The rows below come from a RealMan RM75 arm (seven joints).
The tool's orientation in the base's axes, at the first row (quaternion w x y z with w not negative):
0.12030, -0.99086, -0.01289, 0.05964
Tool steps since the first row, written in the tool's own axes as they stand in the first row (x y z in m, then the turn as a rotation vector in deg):
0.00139, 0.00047, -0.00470, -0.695, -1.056, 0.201
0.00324, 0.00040, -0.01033, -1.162, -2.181, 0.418
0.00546, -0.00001, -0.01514, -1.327, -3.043, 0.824
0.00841, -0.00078, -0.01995, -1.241, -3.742, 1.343
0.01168, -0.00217, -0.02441, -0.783, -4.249, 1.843
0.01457, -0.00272, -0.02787, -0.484, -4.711, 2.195
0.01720, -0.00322, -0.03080, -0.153, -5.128, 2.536
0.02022, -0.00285, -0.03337, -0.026, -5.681, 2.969
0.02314, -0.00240, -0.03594, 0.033, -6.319, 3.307
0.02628, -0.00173, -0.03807, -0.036, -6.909, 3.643
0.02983, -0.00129, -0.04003, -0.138, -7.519, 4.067
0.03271, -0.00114, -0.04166, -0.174, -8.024, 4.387
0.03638, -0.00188, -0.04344, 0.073, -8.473, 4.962
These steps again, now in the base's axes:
0.00195, -0.00151, 0.00426, -0.726, 1.045, 0.140
0.00447, -0.00271, 0.00949, -1.228, 2.170, 0.254
0.00726, -0.00336, 0.01397, -1.451, 3.096, 0.089
0.01076, -0.00363, 0.01845, -1.437, 3.901, -0.254
0.01453, -0.00321, 0.02271, -1.048, 4.530, -0.667
0.01781, -0.00338, 0.02584, -0.799, 5.074, -0.930
0.02077, -0.00348, 0.02848, -0.517, 5.572, -1.197
0.02409, -0.00433, 0.03052, -0.450, 6.217, -1.496
0.02730, -0.00526, 0.03256, -0.439, 6.919, -1.675
0.03068, -0.00629, 0.03409, -0.555, 7.568, -1.850
0.03445, -0.00704, 0.03546, -0.714, 8.257, -2.100
0.03751, -0.00746, 0.03667, -0.795, 8.821, -2.284
0.04136, -0.00701, 0.03814, -0.624, 9.403, -2.758

